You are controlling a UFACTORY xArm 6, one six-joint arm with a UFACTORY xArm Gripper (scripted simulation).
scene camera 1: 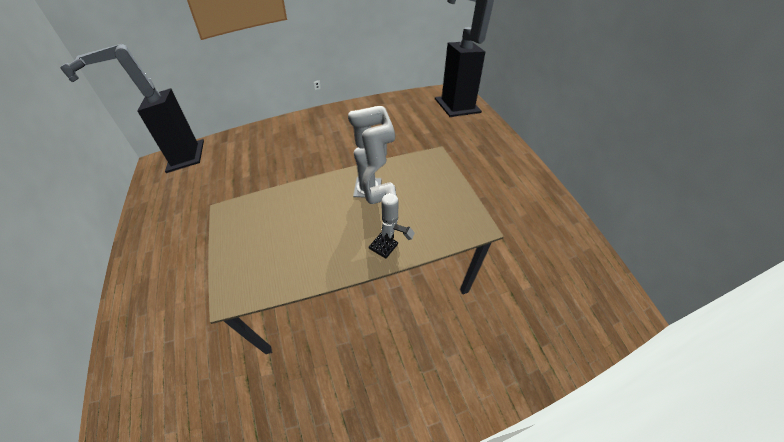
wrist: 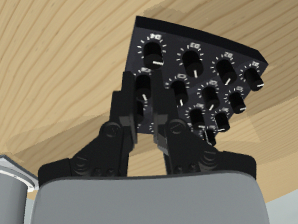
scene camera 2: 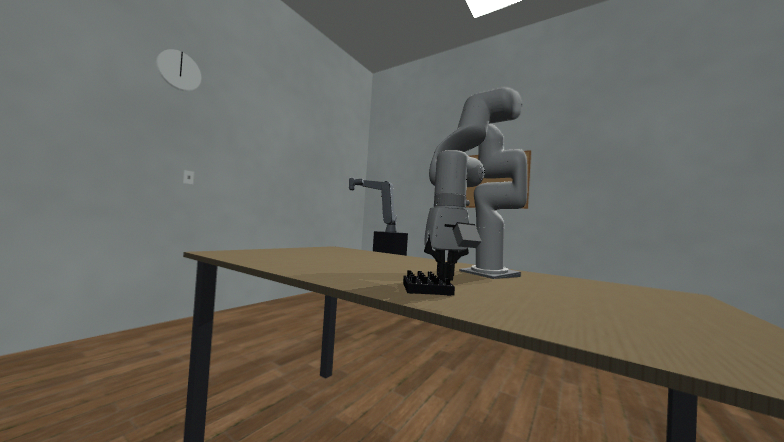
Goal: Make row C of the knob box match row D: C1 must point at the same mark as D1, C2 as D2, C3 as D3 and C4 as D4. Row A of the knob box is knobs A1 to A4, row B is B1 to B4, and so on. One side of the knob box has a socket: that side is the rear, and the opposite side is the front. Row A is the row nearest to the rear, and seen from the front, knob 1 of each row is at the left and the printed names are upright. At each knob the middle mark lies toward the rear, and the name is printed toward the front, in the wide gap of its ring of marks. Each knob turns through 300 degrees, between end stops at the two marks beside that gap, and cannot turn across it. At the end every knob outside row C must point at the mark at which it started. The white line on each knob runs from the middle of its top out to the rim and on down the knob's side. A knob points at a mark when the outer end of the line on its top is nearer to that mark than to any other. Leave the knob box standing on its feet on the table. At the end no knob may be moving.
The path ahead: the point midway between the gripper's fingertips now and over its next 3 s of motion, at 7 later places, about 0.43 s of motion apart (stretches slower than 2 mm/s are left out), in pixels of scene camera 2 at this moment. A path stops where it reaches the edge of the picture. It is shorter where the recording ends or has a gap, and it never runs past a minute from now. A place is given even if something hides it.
The gripper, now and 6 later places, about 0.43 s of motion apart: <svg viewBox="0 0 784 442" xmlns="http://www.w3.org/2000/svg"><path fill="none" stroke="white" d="M445 279L445 275L445 266L446 263L446 250L448 225L449 213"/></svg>
